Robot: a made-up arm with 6 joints. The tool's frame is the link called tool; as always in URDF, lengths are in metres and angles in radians. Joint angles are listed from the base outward. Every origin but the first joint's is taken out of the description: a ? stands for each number. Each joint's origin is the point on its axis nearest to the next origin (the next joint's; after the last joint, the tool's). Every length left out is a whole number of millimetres.
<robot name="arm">
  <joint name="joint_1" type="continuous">
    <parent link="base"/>
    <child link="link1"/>
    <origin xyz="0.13 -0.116 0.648" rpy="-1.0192 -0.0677 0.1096"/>
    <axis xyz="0 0 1"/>
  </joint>
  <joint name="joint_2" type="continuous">
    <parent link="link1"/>
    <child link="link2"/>
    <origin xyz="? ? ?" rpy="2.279 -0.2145 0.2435"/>
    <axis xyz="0 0 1"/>
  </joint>
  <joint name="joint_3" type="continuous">
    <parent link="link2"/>
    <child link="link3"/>
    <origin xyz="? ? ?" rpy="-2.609 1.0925 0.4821"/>
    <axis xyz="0 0 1"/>
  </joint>
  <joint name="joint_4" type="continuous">
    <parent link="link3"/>
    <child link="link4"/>
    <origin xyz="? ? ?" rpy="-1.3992 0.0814 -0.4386"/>
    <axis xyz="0 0 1"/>
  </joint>
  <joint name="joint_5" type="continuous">
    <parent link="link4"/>
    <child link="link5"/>
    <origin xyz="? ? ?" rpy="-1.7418 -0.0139 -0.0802"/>
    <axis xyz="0 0 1"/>
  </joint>
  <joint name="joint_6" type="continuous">
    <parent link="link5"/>
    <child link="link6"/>
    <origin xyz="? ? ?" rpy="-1.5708 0 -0.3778"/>
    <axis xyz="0 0 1"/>
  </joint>
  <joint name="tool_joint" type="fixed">
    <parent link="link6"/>
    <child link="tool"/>
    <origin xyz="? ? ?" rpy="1.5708 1.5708 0"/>
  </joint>
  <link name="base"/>
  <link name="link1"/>
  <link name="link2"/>
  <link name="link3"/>
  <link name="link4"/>
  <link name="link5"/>
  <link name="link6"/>
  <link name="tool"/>
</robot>
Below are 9 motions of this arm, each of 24 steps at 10 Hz.
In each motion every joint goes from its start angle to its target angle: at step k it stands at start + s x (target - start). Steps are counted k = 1, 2, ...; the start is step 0. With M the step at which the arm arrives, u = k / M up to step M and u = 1 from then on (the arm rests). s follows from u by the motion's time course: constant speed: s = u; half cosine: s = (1 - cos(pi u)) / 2; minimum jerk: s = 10 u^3 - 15 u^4 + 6 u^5.
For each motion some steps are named. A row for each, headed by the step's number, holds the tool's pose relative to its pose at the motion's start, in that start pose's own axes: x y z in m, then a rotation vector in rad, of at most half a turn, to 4 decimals.
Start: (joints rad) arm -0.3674 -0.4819 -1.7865 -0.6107 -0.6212 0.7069
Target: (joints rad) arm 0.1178 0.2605 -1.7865 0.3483 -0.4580 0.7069
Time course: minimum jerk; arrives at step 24
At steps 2, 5, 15, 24:
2: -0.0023 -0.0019 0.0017 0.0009 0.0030 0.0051
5: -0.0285 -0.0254 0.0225 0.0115 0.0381 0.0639
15: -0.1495 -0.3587 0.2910 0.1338 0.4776 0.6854
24: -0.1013 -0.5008 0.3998 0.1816 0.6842 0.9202

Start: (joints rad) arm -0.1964 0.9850 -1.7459 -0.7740 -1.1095 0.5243
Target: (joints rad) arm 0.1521 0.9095 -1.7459 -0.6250 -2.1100 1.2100
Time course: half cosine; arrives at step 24
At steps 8, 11, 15, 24:
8: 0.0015 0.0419 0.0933 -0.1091 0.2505 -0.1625
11: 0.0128 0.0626 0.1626 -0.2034 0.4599 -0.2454
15: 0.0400 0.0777 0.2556 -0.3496 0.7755 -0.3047
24: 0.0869 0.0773 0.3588 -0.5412 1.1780 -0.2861

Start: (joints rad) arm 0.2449 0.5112 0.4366 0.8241 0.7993 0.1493
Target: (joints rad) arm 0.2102 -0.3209 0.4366 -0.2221 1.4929 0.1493
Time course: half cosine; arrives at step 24
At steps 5, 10, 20, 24:
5: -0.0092 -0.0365 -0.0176 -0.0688 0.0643 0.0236
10: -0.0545 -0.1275 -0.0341 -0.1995 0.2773 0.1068
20: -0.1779 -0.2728 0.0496 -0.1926 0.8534 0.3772
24: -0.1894 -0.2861 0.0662 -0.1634 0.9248 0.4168

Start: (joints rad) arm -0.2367 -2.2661 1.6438 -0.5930 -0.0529 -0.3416
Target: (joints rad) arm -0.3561 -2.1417 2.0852 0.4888 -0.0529 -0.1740
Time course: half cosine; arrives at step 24
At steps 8, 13, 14, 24:
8: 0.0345 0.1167 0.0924 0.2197 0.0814 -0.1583
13: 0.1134 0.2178 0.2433 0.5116 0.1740 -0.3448
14: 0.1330 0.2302 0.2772 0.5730 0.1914 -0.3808
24: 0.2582 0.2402 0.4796 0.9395 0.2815 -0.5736

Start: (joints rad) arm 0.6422 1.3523 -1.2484 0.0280 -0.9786 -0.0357
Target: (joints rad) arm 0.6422 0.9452 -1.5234 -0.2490 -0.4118 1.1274
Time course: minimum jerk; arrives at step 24
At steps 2, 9, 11, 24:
2: -0.0005 -0.0008 -0.0002 -0.0052 0.0003 0.0037
9: -0.0187 -0.0476 -0.0159 -0.2726 -0.0189 0.1995
11: -0.0219 -0.0758 -0.0264 -0.4120 -0.0605 0.3008
24: 0.0327 -0.1789 -0.0749 -0.9075 -0.4234 0.5908

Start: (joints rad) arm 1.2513 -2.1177 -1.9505 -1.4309 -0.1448 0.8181
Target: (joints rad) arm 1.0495 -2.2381 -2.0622 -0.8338 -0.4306 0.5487
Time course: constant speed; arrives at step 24
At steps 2, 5, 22, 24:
2: -0.0028 0.0011 0.0382 0.0779 0.0283 -0.0149
5: -0.0066 -0.0029 0.0955 0.1945 0.0708 -0.0349
22: -0.0232 -0.1454 0.3888 0.8429 0.3224 -0.0916
24: -0.0250 -0.1743 0.4162 0.9166 0.3543 -0.0915

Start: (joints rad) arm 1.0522 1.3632 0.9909 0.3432 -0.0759 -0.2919
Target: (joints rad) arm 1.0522 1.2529 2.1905 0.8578 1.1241 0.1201
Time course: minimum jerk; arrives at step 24
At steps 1, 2, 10, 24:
1: 0.0004 0.0001 0.0001 0.0001 -0.0001 0.0000
2: 0.0027 0.0011 0.0004 0.0009 -0.0005 -0.0003
10: 0.1904 0.0282 0.0352 0.0500 -0.1059 0.0017
24: 0.5215 -0.1472 0.1438 -0.1202 -0.6542 0.0431

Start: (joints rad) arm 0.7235 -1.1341 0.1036 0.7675 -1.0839 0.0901
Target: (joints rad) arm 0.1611 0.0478 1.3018 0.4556 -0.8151 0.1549
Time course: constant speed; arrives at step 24
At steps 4, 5, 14, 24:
4: 0.0243 -0.0038 -0.0129 0.1707 -0.1235 0.1498
5: 0.0279 -0.0036 -0.0114 0.2163 -0.1482 0.1870
14: 0.0085 -0.0196 0.0795 0.6595 -0.2461 0.5036
24: -0.0443 -0.1665 0.2933 1.1404 -0.0727 0.7857

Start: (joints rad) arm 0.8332 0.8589 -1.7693 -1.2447 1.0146 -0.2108
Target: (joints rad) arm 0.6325 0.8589 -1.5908 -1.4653 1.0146 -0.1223
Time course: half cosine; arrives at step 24
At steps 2, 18, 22, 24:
2: -0.0012 -0.0005 -0.0007 -0.0033 0.0074 -0.0007
18: -0.0694 -0.0274 -0.0182 -0.1691 0.3727 -0.0077
22: -0.0809 -0.0316 -0.0178 -0.1947 0.4297 -0.0042
24: -0.0824 -0.0322 -0.0177 -0.1981 0.4372 -0.0037

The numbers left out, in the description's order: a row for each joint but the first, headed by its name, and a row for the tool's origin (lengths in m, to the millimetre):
joint_2: 0.063 -0.093 0
joint_3: -0.045 0.045 0
joint_4: 0.177 0.182 0
joint_5: 0.242 -0.297 0
joint_6: 0.013 0.281 0
tool: 0.14 -0.026 0

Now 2 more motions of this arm.
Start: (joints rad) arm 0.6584 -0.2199 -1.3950 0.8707 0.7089 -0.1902
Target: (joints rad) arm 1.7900 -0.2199 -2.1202 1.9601 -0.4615 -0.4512
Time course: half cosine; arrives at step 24
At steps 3, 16, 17, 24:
3: 0.0073 0.0412 0.0212 0.0901 -0.0074 -0.0557
16: 0.2671 0.1474 0.8134 1.7075 0.3894 -1.1015
17: 0.2847 0.0949 0.8633 1.8145 0.4754 -1.1672
24: 0.3350 -0.1328 0.9776 2.1501 0.8749 -1.3548

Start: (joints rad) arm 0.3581 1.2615 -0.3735 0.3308 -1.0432 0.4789
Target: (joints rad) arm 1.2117 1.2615 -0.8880 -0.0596 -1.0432 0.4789
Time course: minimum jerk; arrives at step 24
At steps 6, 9, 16, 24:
6: -0.0249 -0.0673 -0.0221 -0.0686 -0.0086 0.0880
9: -0.0540 -0.1880 -0.0434 -0.1664 -0.0219 0.2431
16: -0.0291 -0.5601 -0.0097 -0.3299 -0.0379 0.7561
24: 0.0297 -0.6911 0.0315 -0.3366 -0.0266 0.9746

